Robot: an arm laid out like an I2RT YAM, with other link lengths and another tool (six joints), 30 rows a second.
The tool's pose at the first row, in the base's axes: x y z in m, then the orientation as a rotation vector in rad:
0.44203, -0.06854, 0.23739, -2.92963, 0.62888, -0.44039
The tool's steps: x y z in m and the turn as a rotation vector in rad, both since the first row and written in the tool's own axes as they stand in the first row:
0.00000, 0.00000, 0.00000, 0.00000, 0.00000, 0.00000
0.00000, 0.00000, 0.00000, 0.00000, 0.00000, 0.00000
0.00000, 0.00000, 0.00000, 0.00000, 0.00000, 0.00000
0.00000, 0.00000, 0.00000, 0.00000, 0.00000, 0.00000
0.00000, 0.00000, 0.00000, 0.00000, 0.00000, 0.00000
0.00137, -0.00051, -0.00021, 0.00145, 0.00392, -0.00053
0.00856, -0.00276, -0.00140, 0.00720, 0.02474, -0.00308
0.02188, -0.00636, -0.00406, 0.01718, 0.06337, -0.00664
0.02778, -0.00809, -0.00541, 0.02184, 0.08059, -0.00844
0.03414, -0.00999, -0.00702, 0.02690, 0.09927, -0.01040
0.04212, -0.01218, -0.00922, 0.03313, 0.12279, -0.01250
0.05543, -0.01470, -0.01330, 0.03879, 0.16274, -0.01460
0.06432, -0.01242, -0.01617, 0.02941, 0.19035, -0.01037
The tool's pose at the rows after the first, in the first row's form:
0.44203, -0.06854, 0.23739, -2.92963, 0.62888, -0.44039
0.44203, -0.06854, 0.23739, -2.92963, 0.62888, -0.44039
0.44203, -0.06854, 0.23739, -2.92963, 0.62888, -0.44039
0.44203, -0.06854, 0.23739, -2.92963, 0.62888, -0.44039
0.44203, -0.06854, 0.23739, -2.92963, 0.62888, -0.44039
0.44336, -0.06866, 0.23803, -2.92835, 0.62802, -0.44656
0.45013, -0.06967, 0.24139, -2.92308, 0.62459, -0.47892
0.46232, -0.07209, 0.24795, -2.91256, 0.62000, -0.53853
0.46771, -0.07304, 0.25105, -2.90740, 0.61749, -0.56508
0.47350, -0.07405, 0.25453, -2.90156, 0.61470, -0.59382
0.48063, -0.07549, 0.25905, -2.89379, 0.61169, -0.62986
0.49196, -0.07895, 0.26678, -2.88373, 0.61048, -0.69012
0.49797, -0.08487, 0.27141, -2.88632, 0.62307, -0.72975

